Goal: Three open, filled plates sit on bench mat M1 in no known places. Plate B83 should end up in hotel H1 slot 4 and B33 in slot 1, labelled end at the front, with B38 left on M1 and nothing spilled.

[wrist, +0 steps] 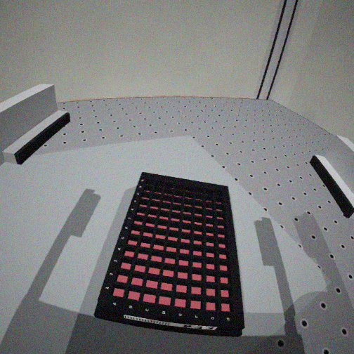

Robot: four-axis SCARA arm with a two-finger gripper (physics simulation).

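A black plate [175, 250] with pink-red filled wells lies flat on the pale mat [45, 195] in the lower middle of the wrist view. It is turned slightly, with its labelled end nearest the camera. The white label [170, 321] is seen very steeply and appears to read B33, but is hard to make out. The wells look evenly filled, and no spill shows around the plate. My gripper [196, 120] is open and empty, with one finger at the left edge and one at the right, wide apart and above the plate. Plates B83 and B38 and the hotel do not show.
A grey perforated bench top [225, 120] stretches behind and to the right of the mat. Plain beige walls [140, 45] stand behind it, with two thin dark vertical lines near the corner at the upper right. Shadows of the fingers fall on both sides of the plate.
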